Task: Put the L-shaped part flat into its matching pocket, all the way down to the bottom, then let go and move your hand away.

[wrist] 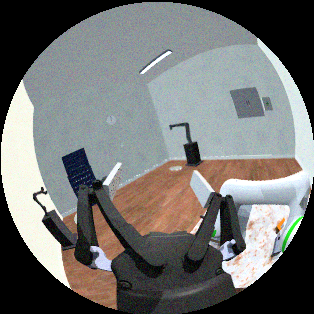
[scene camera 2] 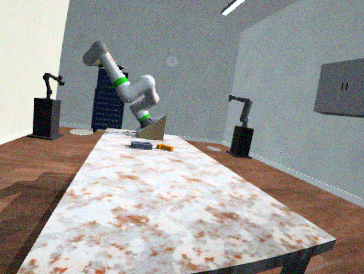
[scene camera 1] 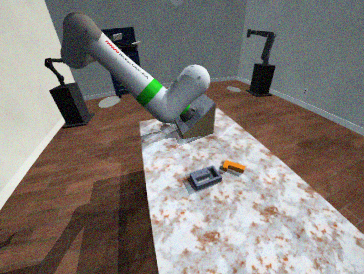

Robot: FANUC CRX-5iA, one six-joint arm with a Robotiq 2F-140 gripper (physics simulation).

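Places are measured from the arm's base along level axes (x ahead, y left, z up), in millimetres.
Pixels of known places: gripper, fingertip midpoint: (wrist: 157,174) (scene camera 2: 120,65) (scene camera 1: 130,40); arm's base at its link origin: (scene camera 2: 147,124) (scene camera 1: 188,113).
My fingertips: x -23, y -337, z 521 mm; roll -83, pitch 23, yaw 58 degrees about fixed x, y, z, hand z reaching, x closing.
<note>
For each thing: its middle in the pictures, then the offset to it from my fingertips. Level surfaces: height alone.
- orange L-shaped part at the middle of its body: (scene camera 1: 233,168) (scene camera 2: 164,147) dx +534, dy +473, dz -626 mm
- grey block with the pocket, body centre: (scene camera 1: 205,177) (scene camera 2: 141,145) dx +557, dy +303, dz -622 mm
- speckled table at its surface level: dz -641 mm
The orange L-shaped part (scene camera 1: 233,166) (scene camera 2: 165,147) (wrist: 280,224) lies on the table beside the grey block with the pocket (scene camera 1: 207,184) (scene camera 2: 141,146). The block's pocket faces up, and no part shows in it. The two are apart, with a small gap between them. My gripper (wrist: 157,174) is open and empty, its two finger pads wide apart. It is raised high near the far end of the table, well away from the part and the block, facing the room's walls. In scene camera 1 it is mostly hidden behind the arm.
The speckled table (scene camera 1: 235,230) (scene camera 2: 150,200) (wrist: 257,235) carries my arm's wedge-shaped base (scene camera 1: 202,125) (scene camera 2: 157,129) at its far end. Behind stands a dark blue cabinet (scene camera 2: 107,105) (wrist: 79,167). Small dark arms on black pedestals (scene camera 1: 262,80) (scene camera 2: 47,117) stand on the floor at both sides.
</note>
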